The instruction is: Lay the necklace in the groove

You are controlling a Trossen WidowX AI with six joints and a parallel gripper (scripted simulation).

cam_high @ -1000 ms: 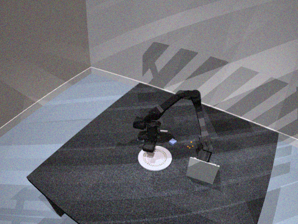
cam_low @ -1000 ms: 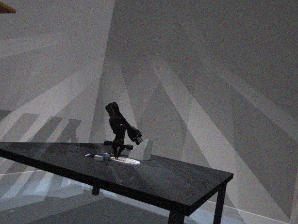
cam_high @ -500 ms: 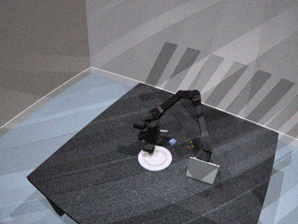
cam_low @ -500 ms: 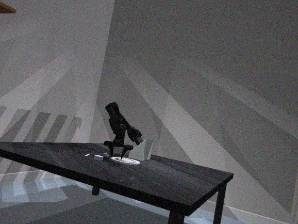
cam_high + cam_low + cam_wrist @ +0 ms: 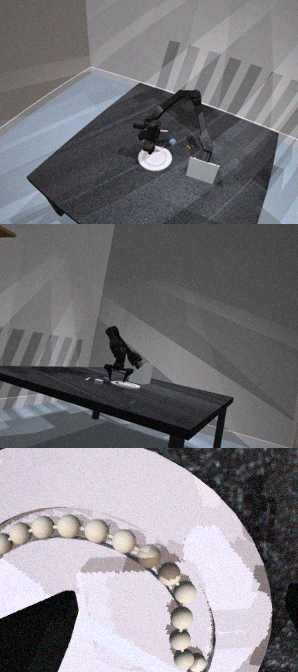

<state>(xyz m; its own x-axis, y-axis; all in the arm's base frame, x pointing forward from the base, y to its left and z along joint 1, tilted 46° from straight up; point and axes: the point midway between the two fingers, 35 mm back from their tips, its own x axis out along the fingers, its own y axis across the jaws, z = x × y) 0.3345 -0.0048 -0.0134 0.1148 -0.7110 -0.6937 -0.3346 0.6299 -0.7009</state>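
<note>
My gripper tip is 5 cm past the round white bead board, 4 cm to the right of it and 1 cm above it. Round my gripper tip: small white block (12 cm ahead, 6 cm to the right, 1 cm below); small blue cube (14 cm to the right, 7 cm behind, 1 cm below); thin white stick (18 cm to the right, 7 cm ahead, 2 cm below).
</note>
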